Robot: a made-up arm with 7 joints.
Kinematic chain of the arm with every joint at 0, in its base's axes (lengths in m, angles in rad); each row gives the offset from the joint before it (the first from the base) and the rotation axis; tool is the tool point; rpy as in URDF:
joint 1: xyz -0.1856 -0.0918 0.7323 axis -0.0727 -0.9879 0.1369
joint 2: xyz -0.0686 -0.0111 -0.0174 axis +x
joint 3: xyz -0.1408 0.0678 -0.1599 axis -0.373 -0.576 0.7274
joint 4: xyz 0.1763 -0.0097 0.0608 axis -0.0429 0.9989 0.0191
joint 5: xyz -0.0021 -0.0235 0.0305 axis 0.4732 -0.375 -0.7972
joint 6: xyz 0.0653 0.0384 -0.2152 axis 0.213 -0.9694 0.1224
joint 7: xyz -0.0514 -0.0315 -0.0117 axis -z
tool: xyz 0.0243 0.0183 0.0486 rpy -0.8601 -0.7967 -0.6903
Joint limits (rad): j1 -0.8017..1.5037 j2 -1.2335..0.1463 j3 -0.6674..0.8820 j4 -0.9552..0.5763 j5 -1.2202..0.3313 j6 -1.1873..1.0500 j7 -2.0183..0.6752
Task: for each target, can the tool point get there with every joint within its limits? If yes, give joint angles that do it. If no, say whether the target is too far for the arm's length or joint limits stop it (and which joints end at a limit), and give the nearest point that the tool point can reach.
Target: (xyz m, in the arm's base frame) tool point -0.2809 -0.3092 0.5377
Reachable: yes | joints -0.5881 -0.8086 -0.5056 -0.4173 0.1125 -0.4740 0.0266
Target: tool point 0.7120 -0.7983 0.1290
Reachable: no: too far | nearest point 0.1357 -0.3445 0.5164 | short by 0.830 m
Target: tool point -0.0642 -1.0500 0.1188
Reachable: no: too far | nearest point -0.1355 -0.4744 0.4810 | short by 0.684 m
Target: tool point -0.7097 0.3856 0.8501
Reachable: no: joint limits stop it (at a limit: joint 1, joint 2, joint 3, joint 4, joint 6, joint 7) | nearest point -0.5471 0.0563 0.6780 | short by 0.406 m
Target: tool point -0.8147 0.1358 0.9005
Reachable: no: joint limits stop it (at a limit: joint 1, joint 2, joint 3, joint 4, joint 6, joint 7) | nearest point -0.5759 -0.0105 0.7290 | short by 0.328 m
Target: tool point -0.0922 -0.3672 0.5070
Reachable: yes | joints 0.6964 -0.6766 -0.2937 -0.2257 -0.8048 0.8455 -1.2264
